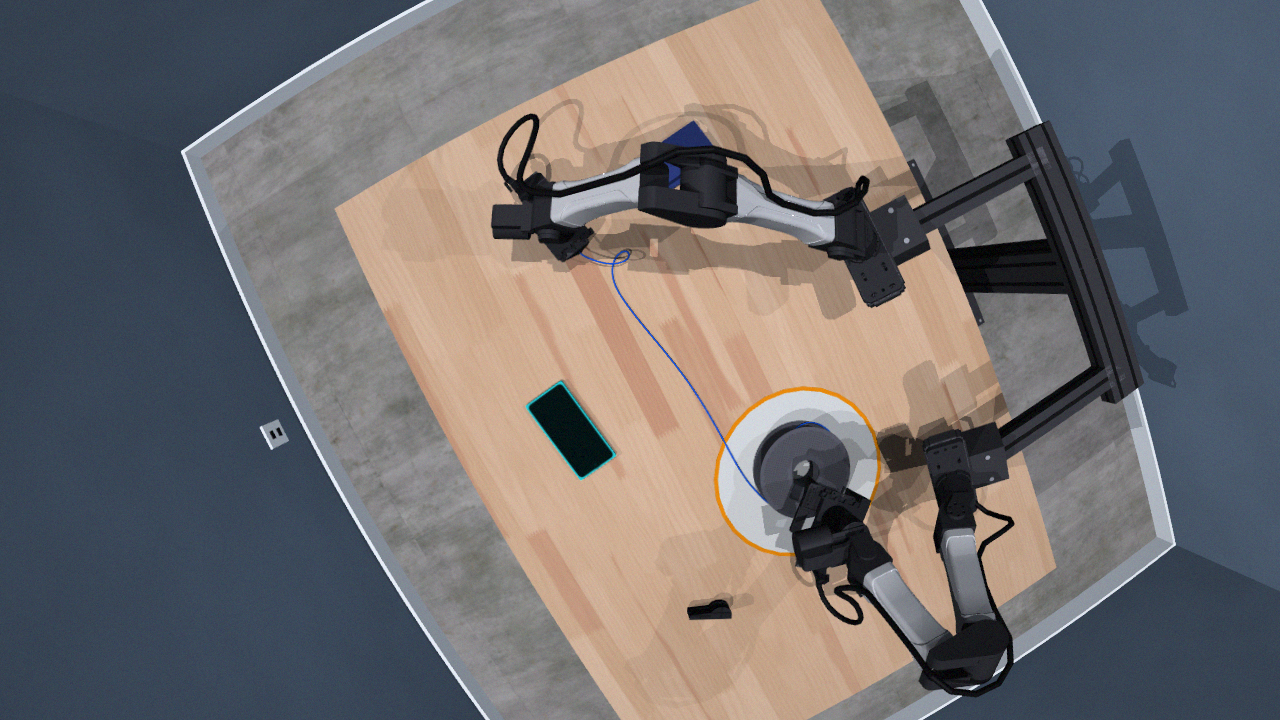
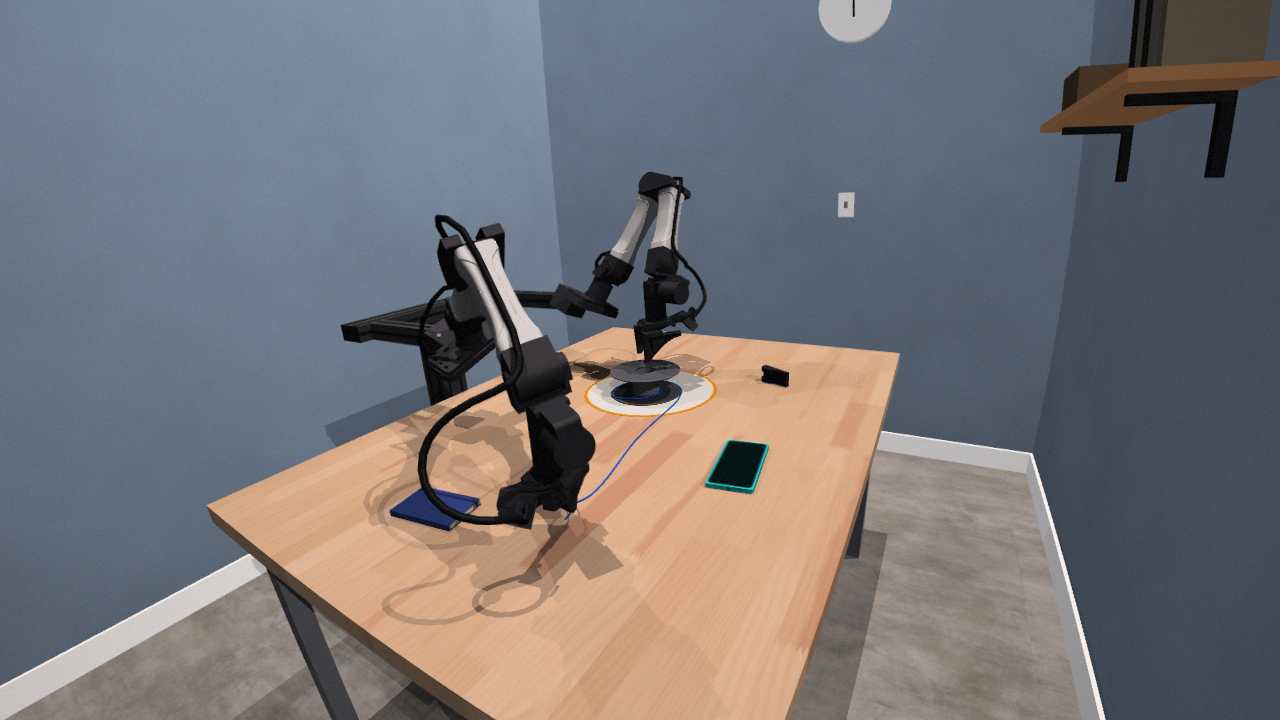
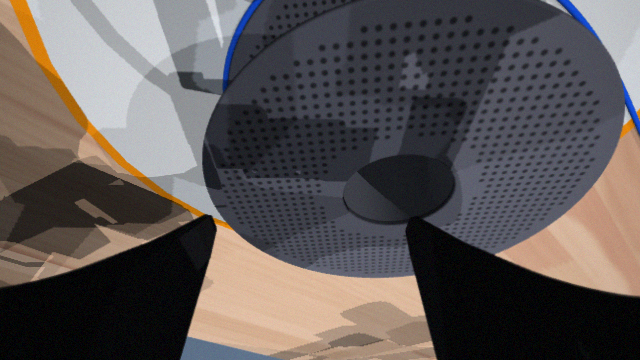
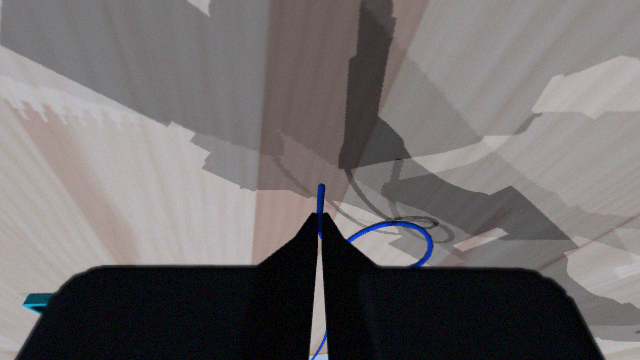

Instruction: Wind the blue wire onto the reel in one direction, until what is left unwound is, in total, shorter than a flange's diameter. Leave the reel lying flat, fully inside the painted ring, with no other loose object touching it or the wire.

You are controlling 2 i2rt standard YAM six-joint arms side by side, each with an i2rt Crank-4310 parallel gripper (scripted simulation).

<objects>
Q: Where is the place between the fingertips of my right gripper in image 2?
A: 572, 511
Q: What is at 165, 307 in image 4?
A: My right gripper.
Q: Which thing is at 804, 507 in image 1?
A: My left gripper.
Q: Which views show the dark grey reel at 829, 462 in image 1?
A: Image 1, image 2 and image 3 only.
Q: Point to a dark grey reel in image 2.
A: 638, 373
</objects>
